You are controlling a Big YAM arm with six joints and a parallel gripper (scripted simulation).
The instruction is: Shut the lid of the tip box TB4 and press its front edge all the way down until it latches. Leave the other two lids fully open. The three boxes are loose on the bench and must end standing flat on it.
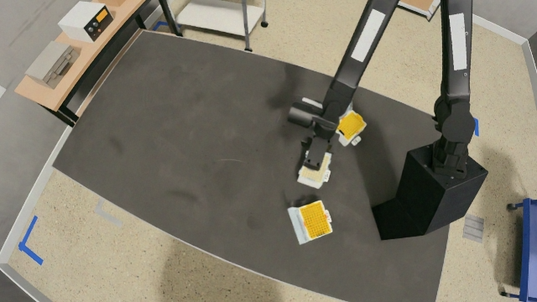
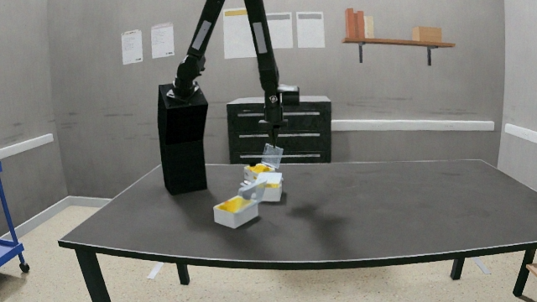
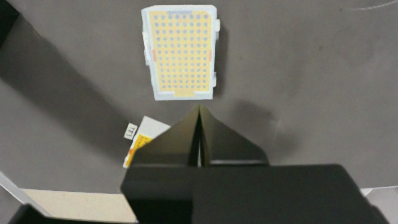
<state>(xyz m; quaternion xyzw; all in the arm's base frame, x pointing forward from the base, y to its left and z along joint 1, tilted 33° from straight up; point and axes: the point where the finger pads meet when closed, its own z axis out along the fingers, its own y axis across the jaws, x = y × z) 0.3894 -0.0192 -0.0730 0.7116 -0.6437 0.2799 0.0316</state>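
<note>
The rack lies 2 cm behind my hand and 14 cm below it. Round my hand: white label: 8 cm behind, 19 cm below; then tip box TB4: 2 cm behind, 15 cm below.
</note>
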